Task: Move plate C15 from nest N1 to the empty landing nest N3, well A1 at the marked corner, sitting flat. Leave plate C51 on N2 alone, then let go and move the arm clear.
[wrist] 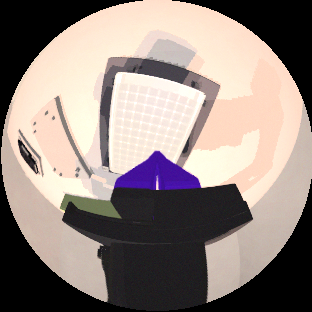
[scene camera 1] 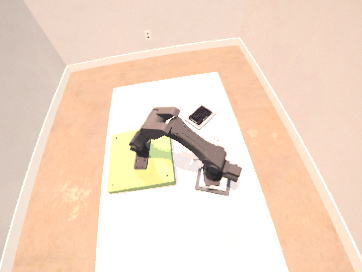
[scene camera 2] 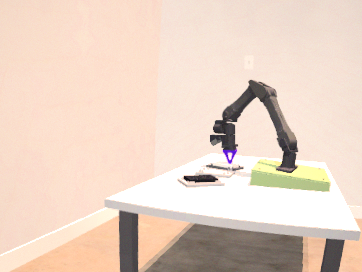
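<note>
My gripper (scene camera 2: 230, 162) (wrist: 156, 154) is shut and empty, its purple fingertips together above the white plate. The clear-white gridded plate (wrist: 155, 112) sits in the dark-framed nest (scene camera 1: 212, 192) (scene camera 2: 237, 168) (wrist: 105, 112) and looks flat. The fingers hide its near edge in the wrist view, and the arm covers much of it in scene camera 1. A pale nest (scene camera 2: 215, 172) (wrist: 61, 137) with small pins stands empty beside it. A black plate (scene camera 1: 201, 115) (scene camera 2: 200, 178) (wrist: 28, 154) sits in another pale nest (scene camera 2: 202, 184). No plate or nest labels can be read.
The arm stands on a yellow-green block (scene camera 1: 120, 175) (scene camera 2: 310, 183) (wrist: 90, 205) beside the nests. The nests lie in a row on the white table (scene camera 1: 165, 225) (scene camera 2: 165, 205), with the wall beyond its edge.
</note>
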